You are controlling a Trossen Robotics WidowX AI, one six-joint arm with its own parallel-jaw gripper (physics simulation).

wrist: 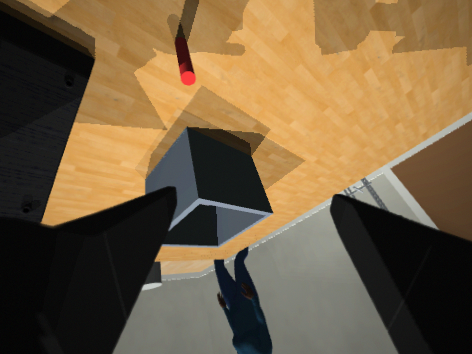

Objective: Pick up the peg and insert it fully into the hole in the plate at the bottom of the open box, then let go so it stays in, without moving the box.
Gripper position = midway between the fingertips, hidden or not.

In view: my gripper (254, 198) and a grey box (203, 170).
